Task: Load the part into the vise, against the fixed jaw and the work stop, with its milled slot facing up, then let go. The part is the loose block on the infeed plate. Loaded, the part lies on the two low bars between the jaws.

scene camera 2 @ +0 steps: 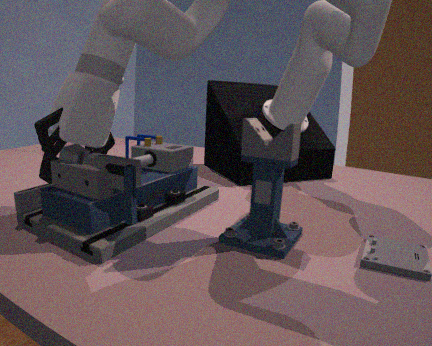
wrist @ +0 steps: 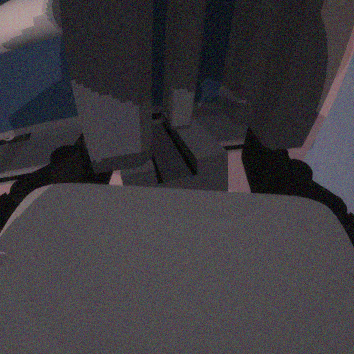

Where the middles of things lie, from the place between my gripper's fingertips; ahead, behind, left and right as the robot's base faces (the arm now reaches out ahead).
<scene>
Now: the part (wrist: 190, 158) 2 cm above my hand and 1 cm behind it. From my hand the other things lie so: blue pedestal base (scene camera 2: 242, 240): 26 cm to the left, 16 cm behind, 3 cm above; blue vise bed (scene camera 2: 70, 208): 8 cm behind, 6 cm to the left, 1 cm below.
</scene>
